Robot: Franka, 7 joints.
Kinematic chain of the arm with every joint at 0, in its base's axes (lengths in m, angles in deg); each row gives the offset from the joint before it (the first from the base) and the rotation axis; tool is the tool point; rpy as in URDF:
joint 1: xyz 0 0 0.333 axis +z
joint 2: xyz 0 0 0 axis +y
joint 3: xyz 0 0 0.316 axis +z
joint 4: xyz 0.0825 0 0 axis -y
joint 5: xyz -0.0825 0 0.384 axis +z
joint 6: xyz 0 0 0 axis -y
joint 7: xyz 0.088 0 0 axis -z
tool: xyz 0 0 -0.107 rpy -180 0 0
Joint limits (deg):
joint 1: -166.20..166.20
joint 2: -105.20..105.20
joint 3: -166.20..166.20
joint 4: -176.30..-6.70
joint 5: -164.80..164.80
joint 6: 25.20..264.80
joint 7: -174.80..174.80
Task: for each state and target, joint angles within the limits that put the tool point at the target. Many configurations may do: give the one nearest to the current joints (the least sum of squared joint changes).
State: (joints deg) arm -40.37 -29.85 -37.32 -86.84 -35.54 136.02 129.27
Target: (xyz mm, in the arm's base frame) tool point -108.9 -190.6 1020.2
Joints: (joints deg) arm -44.56 -50.33 -19.88 -89.17 -35.09 135.19 129.27
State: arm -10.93 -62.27 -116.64 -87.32 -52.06 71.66 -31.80
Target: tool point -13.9 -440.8 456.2
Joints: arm 5.76 -51.80 -72.17 -114.27 -33.48 57.62 -31.80
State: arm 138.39 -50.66 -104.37 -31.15 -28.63 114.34 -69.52
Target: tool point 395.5 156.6 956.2
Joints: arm 142.77 -16.88 -87.56 -34.61 -21.06 75.46 -69.52
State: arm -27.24 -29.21 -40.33 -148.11 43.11 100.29 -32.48
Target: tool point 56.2 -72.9 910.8
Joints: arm -25.36 -64.30 -11.47 -109.68 51.61 100.70 -32.48
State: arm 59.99 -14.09 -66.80 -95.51 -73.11 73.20 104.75
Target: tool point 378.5 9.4 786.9
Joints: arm 67.52 -31.12 -28.98 -94.85 -66.38 59.03 104.75
